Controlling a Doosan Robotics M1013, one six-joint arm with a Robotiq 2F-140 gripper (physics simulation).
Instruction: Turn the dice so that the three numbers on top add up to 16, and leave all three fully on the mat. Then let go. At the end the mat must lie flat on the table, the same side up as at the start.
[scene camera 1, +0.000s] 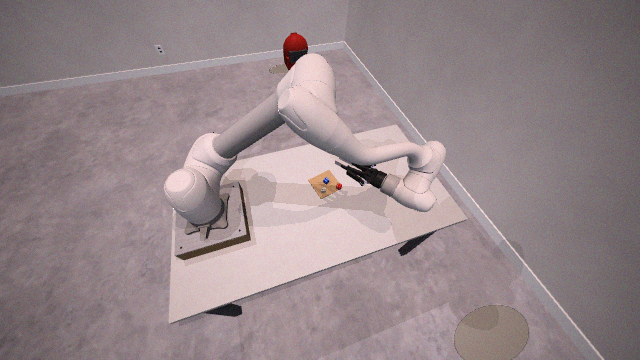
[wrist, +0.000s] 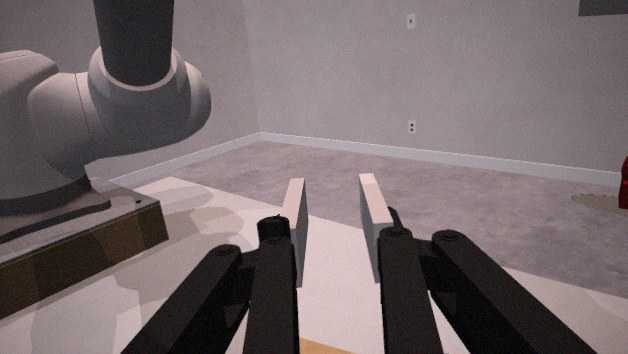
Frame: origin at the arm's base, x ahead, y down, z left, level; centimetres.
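Seen in the pictures: gripper, fingertip midpoint: (scene camera 1: 337, 159) (wrist: 333, 198); arm's base, origin of the base link: (scene camera 1: 208, 213) (wrist: 49, 211).
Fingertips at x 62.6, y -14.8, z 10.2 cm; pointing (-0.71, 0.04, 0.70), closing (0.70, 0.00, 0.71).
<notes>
Offsets run from my fingertips to a thing's middle. Level surfaces: height alone.
The tan mat {dx -4.6, dy +22.4, dz +1.3 cm} (scene camera 1: 317, 181) (wrist: 320, 347) lies on the table; a sliver of it shows at the bottom of the wrist view. In the scene view, a blue die {dx -3.9, dy +20.9, dz +2.2 cm} (scene camera 1: 326, 180) sits near its middle and a white die {dx -6.5, dy +20.9, dz -3.3 cm} (scene camera 1: 323, 190) near its front corner. A red die {dx +2.3, dy +20.9, dz -2.6 cm} (scene camera 1: 339, 186) is at its right corner; whether it is fully on the mat cannot be told. The top numbers are too small to read. My gripper (scene camera 1: 342, 165) (wrist: 333, 198) is partly open and empty, raised above the table, up and to the right of the dice in the scene view.
The white table {dy +22.6 cm} (scene camera 1: 300, 240) carries the arm's base plate (scene camera 1: 215, 242) (wrist: 85, 260) at its left end. A red object (scene camera 1: 295, 50) (wrist: 624, 185) stands on the floor beyond the table. Grey walls rise behind the table and to its right.
</notes>
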